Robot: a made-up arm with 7 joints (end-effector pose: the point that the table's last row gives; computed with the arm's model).
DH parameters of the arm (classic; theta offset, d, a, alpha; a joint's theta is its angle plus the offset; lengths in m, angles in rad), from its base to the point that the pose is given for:
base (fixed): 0 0.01 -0.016 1.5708
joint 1: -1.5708 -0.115 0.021 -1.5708
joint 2: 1.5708 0 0.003 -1.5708
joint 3: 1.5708 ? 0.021 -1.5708
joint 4: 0 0.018 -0.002 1.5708
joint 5: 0 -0.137 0.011 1.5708
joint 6: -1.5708 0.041 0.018 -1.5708
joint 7: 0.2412 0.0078 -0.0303 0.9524
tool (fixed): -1.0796 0.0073 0 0
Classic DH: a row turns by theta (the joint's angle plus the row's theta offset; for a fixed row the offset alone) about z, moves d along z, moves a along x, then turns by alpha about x.
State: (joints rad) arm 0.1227 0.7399 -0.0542 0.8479 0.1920 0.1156 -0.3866
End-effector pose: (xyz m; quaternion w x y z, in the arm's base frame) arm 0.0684 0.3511 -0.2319 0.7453 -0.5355 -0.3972 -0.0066
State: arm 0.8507 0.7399 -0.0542 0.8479 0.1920 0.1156 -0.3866
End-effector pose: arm 0.2080 0.3511 -0.1145 0.5551 -0.4981 -0.6365 -0.1968
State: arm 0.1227 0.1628 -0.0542 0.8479 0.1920 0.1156 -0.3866
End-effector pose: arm 0.0796 0.1877 -0.3229 0.5630 -0.7377 -0.3640 0.0799
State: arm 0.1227 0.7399 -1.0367 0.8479 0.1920 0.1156 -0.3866
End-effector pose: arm 0.0626 0.3124 -0.2683 0.8040 -0.5798 0.0723 -0.1101
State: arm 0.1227 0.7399 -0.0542 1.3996 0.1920 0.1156 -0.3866
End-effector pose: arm 0.1056 0.3131 -0.1888 0.6403 -0.5811 -0.4334 -0.2539
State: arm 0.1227 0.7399 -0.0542 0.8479 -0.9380 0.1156 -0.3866
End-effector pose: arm 0.0982 0.3277 -0.1979 0.9476 -0.2214 -0.0461 -0.2255
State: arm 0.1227 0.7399 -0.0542 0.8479 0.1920 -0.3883 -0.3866
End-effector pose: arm 0.0707 0.3561 -0.2388 0.6579 -0.5452 -0.4648 -0.2320
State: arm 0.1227 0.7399 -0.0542 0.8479 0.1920 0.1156 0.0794
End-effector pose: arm 0.0694 0.3643 -0.2264 0.6724 -0.6972 -0.2475 -0.0200
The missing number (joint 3, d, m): -0.227
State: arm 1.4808 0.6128 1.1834 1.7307 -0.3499 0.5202 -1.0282
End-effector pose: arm 0.1230 0.3214 0.0268 0.1429 -0.0893 0.9691 -0.1802
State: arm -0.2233 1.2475 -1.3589 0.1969 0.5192 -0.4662 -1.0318
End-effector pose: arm -0.0557 0.4704 -0.0968 0.9752 -0.1368 0.0355 -0.1704
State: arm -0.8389 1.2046 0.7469 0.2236 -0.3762 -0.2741 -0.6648
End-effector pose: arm -0.1244 0.4528 -0.0645 0.9880 -0.0461 -0.1339 0.0614
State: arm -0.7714 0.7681 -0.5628 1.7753 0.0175 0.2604 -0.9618
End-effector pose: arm -0.0971 0.2337 -0.2070 0.7700 -0.6117 -0.1122 -0.1424
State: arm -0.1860 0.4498 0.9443 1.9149 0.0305 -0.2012 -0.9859
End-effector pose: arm 0.0125 0.2904 -0.1617 0.4022 -0.0474 -0.8690 -0.2842
